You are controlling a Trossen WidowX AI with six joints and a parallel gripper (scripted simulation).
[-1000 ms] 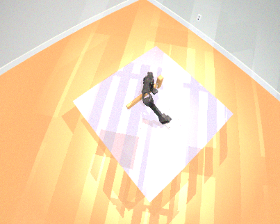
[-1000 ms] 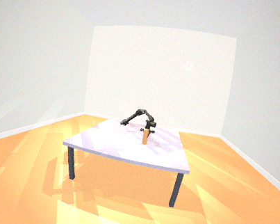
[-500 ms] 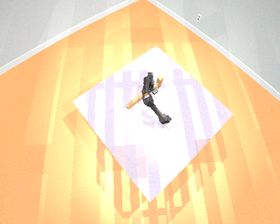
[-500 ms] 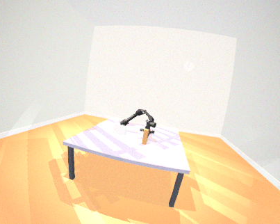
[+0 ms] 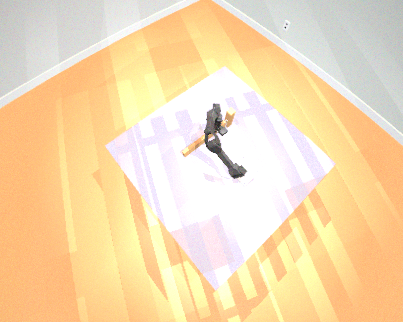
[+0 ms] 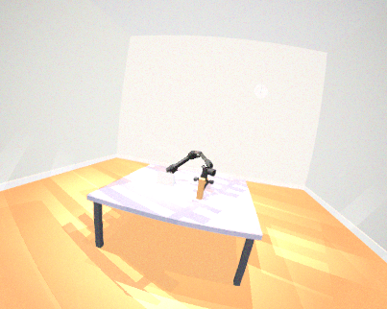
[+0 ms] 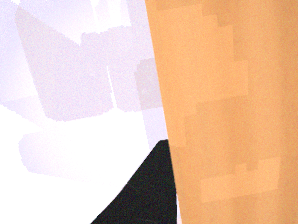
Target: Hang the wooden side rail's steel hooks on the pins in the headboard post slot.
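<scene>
Now: gripper tip 130 mm to the left of the wooden headboard post and 40 mm below it.
</scene>
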